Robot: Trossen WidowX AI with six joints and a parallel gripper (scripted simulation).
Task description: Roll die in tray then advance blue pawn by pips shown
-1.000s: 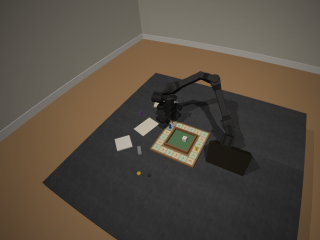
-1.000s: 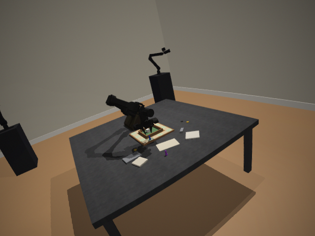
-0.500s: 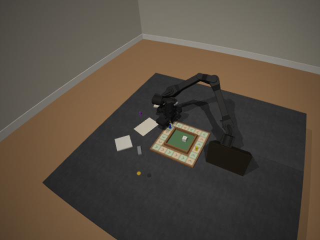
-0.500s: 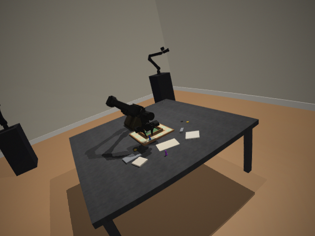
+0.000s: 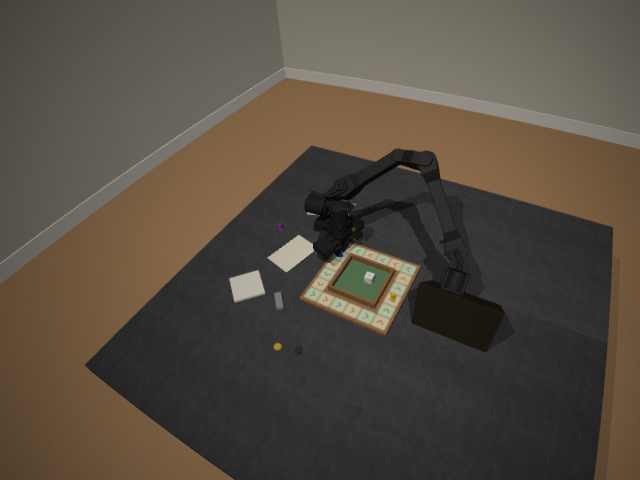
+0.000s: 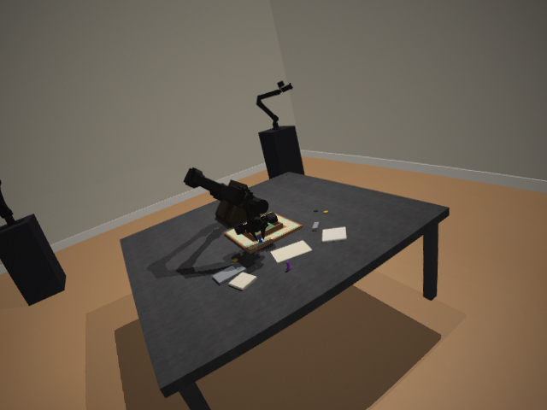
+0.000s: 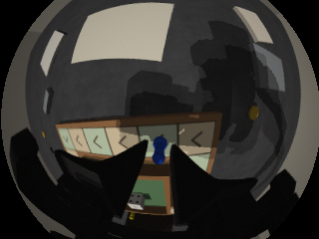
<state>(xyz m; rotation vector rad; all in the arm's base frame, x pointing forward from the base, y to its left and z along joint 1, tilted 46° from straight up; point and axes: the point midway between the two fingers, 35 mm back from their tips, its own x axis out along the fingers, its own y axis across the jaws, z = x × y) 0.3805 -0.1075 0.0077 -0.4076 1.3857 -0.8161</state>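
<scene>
The green tray is 110 mm behind my gripper tip, 70 mm to the left of it and 20 mm below it. Round my gripper tip: white die 130 mm behind, 60 mm to the left; then blue pawn 10 mm above; then grey card 210 mm to the right, 100 mm ahead, 20 mm below.
</scene>
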